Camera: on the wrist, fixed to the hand. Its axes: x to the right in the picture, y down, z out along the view.
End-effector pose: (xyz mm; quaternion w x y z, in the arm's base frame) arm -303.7 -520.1 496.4 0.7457 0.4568 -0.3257 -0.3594
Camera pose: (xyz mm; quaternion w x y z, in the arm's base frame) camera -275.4 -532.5 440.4 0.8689 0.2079 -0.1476 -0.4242
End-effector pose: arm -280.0 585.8 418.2 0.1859 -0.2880 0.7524 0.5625
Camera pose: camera -259.8 535.9 383.8 0.0431 -0.3661 0.5347 0.7604
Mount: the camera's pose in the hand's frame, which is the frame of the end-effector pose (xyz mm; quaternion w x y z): 16.5 -48.5 -38.2 0.9435 -0.3270 0.0539 -0.0043
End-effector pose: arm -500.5 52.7 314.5 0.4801 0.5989 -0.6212 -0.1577
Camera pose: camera -438.8 41.1 302.5 0.6816 0.4192 -0.5061 -0.3217
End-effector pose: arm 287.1 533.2 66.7 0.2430 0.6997 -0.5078 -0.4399
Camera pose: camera 345.7 531.6 41.4 0.4835 0.6066 -0.3191 -0.5444
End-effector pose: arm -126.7 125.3 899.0 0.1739 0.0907 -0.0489 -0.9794
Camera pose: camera -150.6 162.4 852.8 0.1921 0.0817 0.2839 -0.9359
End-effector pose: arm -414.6 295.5 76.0 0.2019 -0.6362 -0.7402 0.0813
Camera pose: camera -445.1 297.8 132.1 0.0227 -0.6675 -0.7168 -0.2005
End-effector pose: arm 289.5 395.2 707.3 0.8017 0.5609 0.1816 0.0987
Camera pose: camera 287.0 417.1 647.3 0.9304 0.2609 0.1847 0.1793
